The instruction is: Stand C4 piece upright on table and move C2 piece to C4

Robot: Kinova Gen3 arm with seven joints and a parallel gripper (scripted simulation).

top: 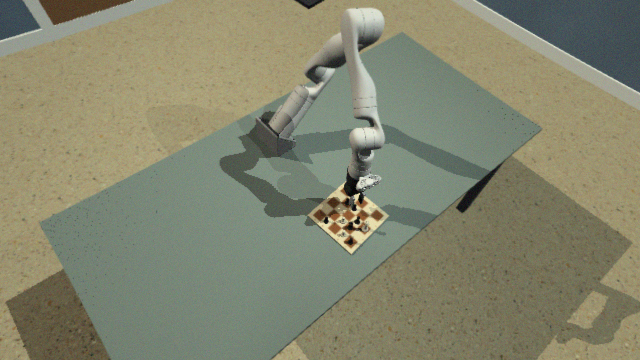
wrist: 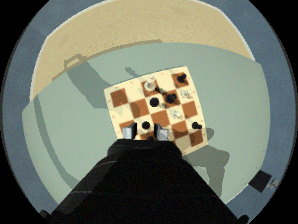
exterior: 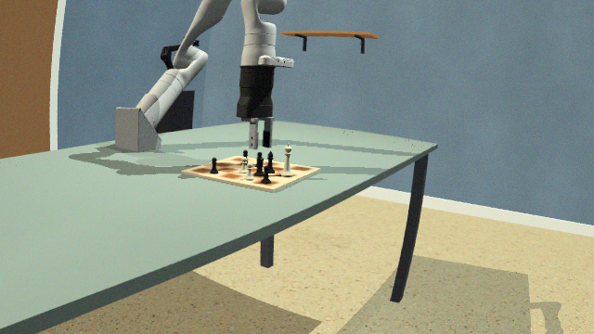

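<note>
My gripper is now 4 cm to the left of the small chessboard and 6 cm above it. Also, from my hand: tall white piece (8 cm ahead, 4 cm to the right, 3 cm below).
</note>
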